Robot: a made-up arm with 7 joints.
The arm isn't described. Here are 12 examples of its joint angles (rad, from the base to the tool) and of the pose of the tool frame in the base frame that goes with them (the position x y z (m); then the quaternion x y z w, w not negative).
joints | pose
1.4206 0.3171 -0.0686 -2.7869 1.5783 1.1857 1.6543 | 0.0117 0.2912 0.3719 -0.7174 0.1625 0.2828 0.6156
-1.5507 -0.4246 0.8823 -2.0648 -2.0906 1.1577 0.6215 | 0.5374 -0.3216 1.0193 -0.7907 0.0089 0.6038 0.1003
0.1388 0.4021 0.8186 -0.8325 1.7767 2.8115 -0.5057 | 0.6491 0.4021 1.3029 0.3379 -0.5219 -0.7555 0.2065
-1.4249 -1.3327 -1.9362 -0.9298 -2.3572 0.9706 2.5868 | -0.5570 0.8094 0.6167 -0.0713 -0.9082 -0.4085 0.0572
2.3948 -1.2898 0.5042 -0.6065 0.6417 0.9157 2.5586 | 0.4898 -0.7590 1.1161 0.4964 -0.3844 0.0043 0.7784
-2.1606 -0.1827 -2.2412 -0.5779 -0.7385 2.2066 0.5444 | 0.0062 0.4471 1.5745 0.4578 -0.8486 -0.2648 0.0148
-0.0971 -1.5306 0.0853 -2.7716 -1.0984 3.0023 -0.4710 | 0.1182 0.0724 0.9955 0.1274 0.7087 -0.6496 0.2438
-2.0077 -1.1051 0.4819 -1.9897 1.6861 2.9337 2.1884 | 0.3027 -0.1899 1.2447 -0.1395 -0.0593 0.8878 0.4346
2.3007 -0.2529 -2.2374 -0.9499 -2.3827 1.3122 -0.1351 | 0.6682 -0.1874 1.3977 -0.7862 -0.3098 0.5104 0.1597
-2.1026 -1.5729 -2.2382 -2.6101 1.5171 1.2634 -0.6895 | -0.4002 0.1516 0.3238 -0.1088 0.4547 -0.0458 0.8828
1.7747 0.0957 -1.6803 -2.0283 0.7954 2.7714 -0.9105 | 0.7125 0.0590 0.8699 0.0258 -0.9818 -0.0084 0.1878
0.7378 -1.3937 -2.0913 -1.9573 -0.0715 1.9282 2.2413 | 0.1336 -0.6893 0.3090 -0.3874 0.5450 -0.6260 0.4013
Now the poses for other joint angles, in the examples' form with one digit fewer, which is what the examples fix.
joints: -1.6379 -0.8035 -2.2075 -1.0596 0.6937 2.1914 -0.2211
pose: -0.430 0.876 0.924 0.741 -0.244 0.050 0.623
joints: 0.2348 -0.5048 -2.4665 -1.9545 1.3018 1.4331 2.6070
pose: -0.463 -0.602 0.618 0.221 0.769 -0.574 0.174
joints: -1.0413 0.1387 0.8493 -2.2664 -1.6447 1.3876 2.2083
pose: 0.600 -0.176 0.662 0.843 0.494 -0.138 0.166
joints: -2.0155 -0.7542 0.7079 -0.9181 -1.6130 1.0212 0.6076
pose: 0.411 0.153 1.524 0.932 -0.200 -0.121 0.278
